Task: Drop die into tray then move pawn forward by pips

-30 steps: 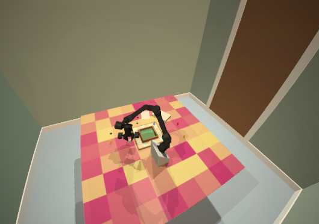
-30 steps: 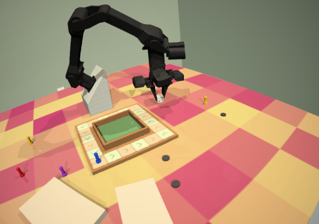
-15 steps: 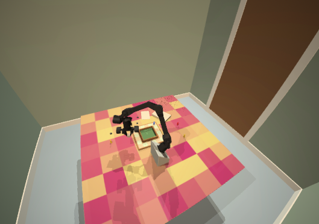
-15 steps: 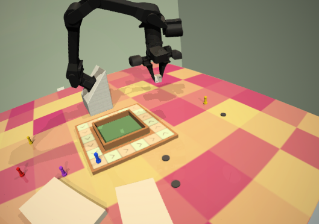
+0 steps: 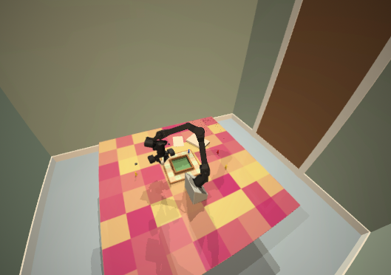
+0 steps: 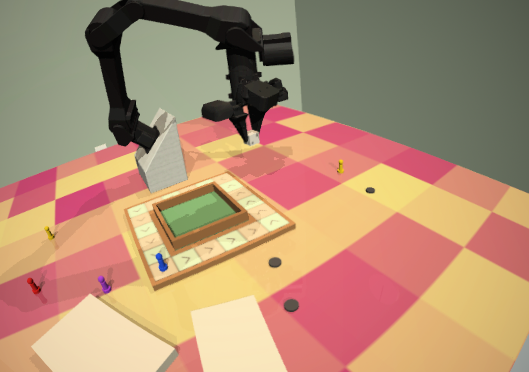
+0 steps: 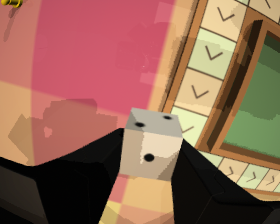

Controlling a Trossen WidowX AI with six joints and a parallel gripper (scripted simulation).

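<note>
Now: the blue pawn 26 cm to the right of my gripper tip, 16 cm ahead of it and 10 cm below it. From my gripper tip the other things lie so: white die right at my gripper tip; then green dice tray 16 cm to the right, 12 cm below, 4 cm ahead; then purple pawn 37 cm to the right, 15 cm ahead, 11 cm below.
</note>
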